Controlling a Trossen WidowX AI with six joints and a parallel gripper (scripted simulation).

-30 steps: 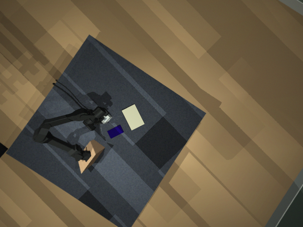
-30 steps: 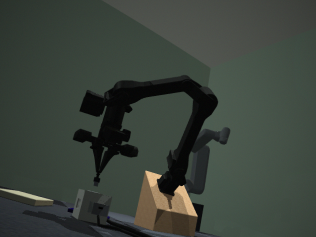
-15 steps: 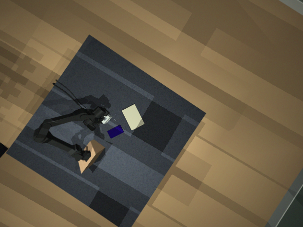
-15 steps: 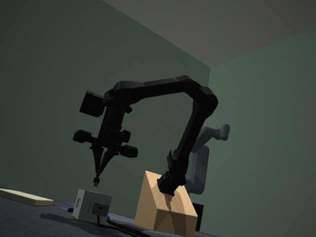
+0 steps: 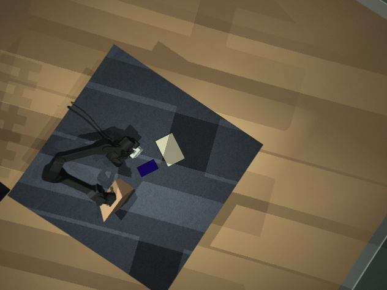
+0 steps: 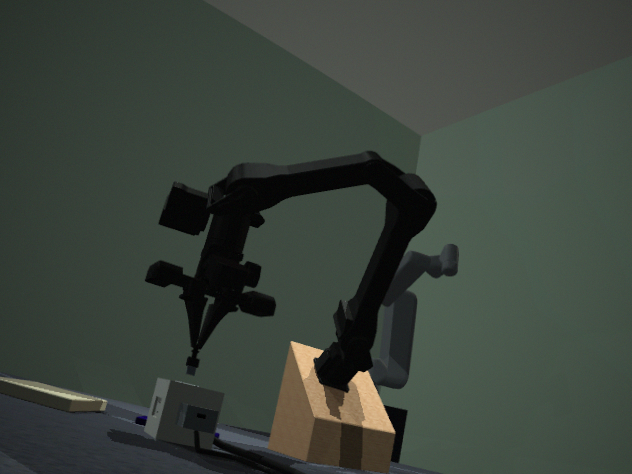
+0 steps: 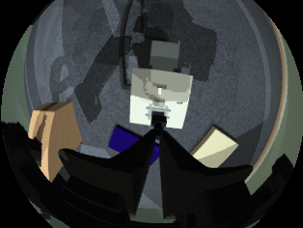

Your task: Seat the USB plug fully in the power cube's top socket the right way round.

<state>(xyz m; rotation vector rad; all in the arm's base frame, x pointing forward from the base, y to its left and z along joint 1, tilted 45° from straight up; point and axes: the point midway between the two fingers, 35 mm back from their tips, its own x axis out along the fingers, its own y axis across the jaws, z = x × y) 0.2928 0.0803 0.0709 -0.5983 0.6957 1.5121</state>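
My gripper tip is now 20 mm above the USB plug. From my gripper tip the other things lie so: cream slab (160 mm ahead, 170 mm to the right, 120 mm below); dark blue flat piece (50 mm behind, 130 mm to the right, 120 mm below).
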